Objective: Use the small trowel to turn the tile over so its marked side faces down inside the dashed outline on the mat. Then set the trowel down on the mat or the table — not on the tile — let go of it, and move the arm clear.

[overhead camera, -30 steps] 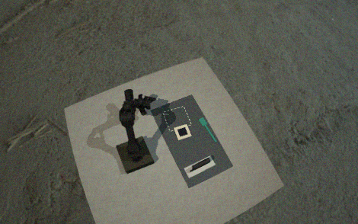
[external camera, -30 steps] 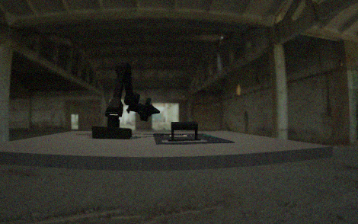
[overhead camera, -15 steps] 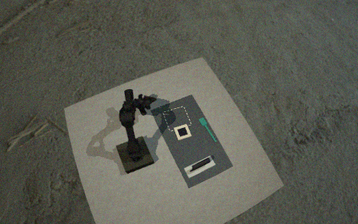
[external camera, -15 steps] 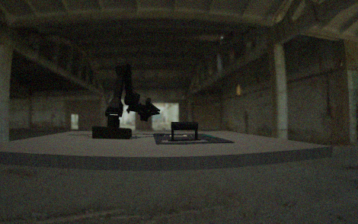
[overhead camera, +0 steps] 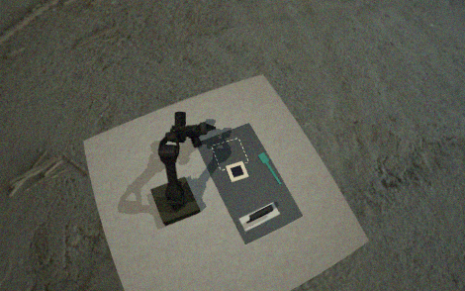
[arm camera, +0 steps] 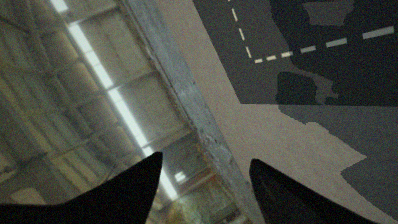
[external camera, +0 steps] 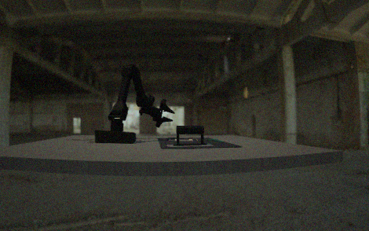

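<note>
Now: gripper tip 16 cm short of the small green trowel, 30 cm to the left of it and 13 cm above it. Also, from my gripper tip: tile: 23 cm to the right, 13 cm below; dark grey mat: 2 cm ahead, 29 cm to the right, 16 cm below.
</note>
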